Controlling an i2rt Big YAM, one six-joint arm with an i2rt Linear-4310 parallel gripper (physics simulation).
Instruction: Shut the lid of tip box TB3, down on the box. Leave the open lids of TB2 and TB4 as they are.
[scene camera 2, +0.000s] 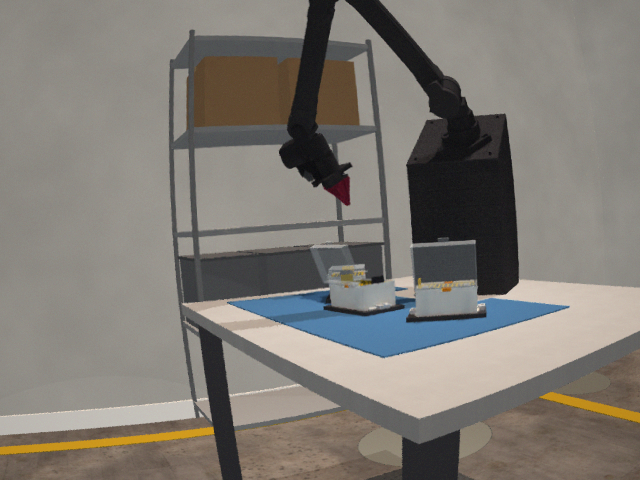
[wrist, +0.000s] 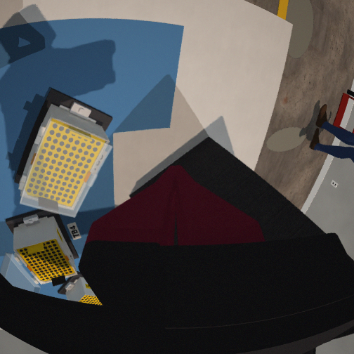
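Seen in the pictures: gripper, fingertip midpoint: (scene camera 2: 348, 205); arm's base, link origin: (scene camera 2: 467, 140).
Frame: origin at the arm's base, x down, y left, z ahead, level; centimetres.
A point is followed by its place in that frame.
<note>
TB3, by elimination since its label does not show, is the back box (scene camera 2: 347, 270) @(x 28.1, y 12.8, z 37.8 cm) (wrist: 65, 165). Its clear lid lies over the yellow tip rack and looks level; a small gap cannot be ruled out. The middle box TB4 (scene camera 2: 356, 299) @(x 34.5, y 10.3, z 35.5 cm) (wrist: 45, 257) has its clear lid (scene camera 2: 326, 260) @(x 26.1, y 7.0, z 40.4 cm) (wrist: 19, 275) open, leaning back. The right box (scene camera 2: 447, 302) @(x 34.3, y 29.6, z 23.8 cm) (wrist: 89, 296), which would be TB2, has its lid (scene camera 2: 444, 260) @(x 26.2, y 32.7, z 25.7 cm) standing upright in the scene view. My gripper (scene camera 2: 348, 203) @(x 14.4, y -24.3, z 25.2 cm) (wrist: 175, 174) is shut and empty, well above the boxes and apart from them.
The boxes sit in black holders on a blue mat (scene camera 2: 385, 341) @(x 37.5, y 39.2, z 40.0 cm) (wrist: 145, 42) on the table (scene camera 2: 413, 392) @(x 37.8, y 66.3, z 46.7 cm) (wrist: 225, 65). My black base block (scene camera 2: 462, 217) @(x 19.2, y 4.8, z 6.1 cm) (wrist: 225, 185) stands behind the right box. A shelf rack (scene camera 2: 192, 180) stands behind the table. A person's legs (wrist: 335, 150) show beyond the table in the wrist view.
</note>
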